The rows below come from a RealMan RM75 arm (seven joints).
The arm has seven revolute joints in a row. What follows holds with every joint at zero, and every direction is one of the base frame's.
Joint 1 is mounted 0.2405 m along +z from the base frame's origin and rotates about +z.
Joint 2 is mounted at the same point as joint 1 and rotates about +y.
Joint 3 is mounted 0.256 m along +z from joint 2 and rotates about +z.
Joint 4 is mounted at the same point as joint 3 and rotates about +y.
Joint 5 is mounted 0.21 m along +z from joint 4 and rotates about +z.
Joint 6 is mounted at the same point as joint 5 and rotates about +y.
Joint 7 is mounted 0.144 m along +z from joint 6 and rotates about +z.
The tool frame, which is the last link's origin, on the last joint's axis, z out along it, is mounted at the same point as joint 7; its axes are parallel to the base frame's.
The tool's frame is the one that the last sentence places.
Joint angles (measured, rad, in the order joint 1, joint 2, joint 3, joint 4, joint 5, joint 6, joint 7), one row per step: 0.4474 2.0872 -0.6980 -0.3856 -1.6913 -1.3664 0.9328; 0.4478 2.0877 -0.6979 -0.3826 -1.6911 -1.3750 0.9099; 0.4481 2.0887 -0.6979 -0.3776 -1.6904 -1.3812 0.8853; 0.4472 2.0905 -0.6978 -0.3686 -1.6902 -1.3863 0.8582; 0.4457 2.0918 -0.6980 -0.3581 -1.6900 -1.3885 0.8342; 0.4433 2.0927 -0.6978 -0.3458 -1.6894 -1.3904 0.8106; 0.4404 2.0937 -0.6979 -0.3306 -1.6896 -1.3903 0.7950; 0.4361 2.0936 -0.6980 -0.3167 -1.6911 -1.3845 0.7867; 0.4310 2.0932 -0.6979 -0.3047 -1.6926 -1.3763 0.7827; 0.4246 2.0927 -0.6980 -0.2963 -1.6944 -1.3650 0.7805; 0.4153 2.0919 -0.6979 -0.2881 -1.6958 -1.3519 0.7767; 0.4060 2.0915 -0.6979 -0.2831 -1.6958 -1.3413 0.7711; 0.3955 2.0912 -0.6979 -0.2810 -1.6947 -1.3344 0.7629; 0.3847 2.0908 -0.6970 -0.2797 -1.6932 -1.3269 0.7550; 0.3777 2.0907 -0.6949 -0.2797 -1.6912 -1.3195 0.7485; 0.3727 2.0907 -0.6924 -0.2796 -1.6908 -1.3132 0.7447
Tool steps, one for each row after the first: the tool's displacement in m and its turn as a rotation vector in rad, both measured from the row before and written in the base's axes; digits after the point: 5 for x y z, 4 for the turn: -0.00117 -0.00098 -0.00064 0.0052 -0.0062 0.0205; -0.00091 -0.00114 -0.00119 0.0057 -0.0067 0.0186; -0.00042 -0.00211 -0.00229 0.0042 -0.0061 0.0161; 0.00026 -0.00226 -0.00243 0.0029 -0.0057 0.0106; 0.00071 -0.00267 -0.00250 0.0026 -0.0045 0.0079; 0.00114 -0.00323 -0.00321 -0.0031 0.0000 -0.0007; 0.00250 -0.00308 -0.00277 -0.0046 -0.0019 -0.0101; 0.00302 -0.00288 -0.00233 -0.0046 -0.0022 -0.0145; 0.00370 -0.00262 -0.00176 -0.0029 -0.0056 -0.0170; 0.00482 -0.00336 -0.00157 -0.0012 -0.0079 -0.0201; 0.00426 -0.00302 -0.00097 0.0015 -0.0081 -0.0156; 0.00399 -0.00313 -0.00029 0.0042 -0.0082 -0.0111; 0.00417 -0.00301 0.00004 0.0056 -0.0085 -0.0122; 0.00302 -0.00153 0.00036 0.0069 -0.0075 -0.0093; 0.00234 -0.00111 0.00021 0.0047 -0.0057 -0.0082
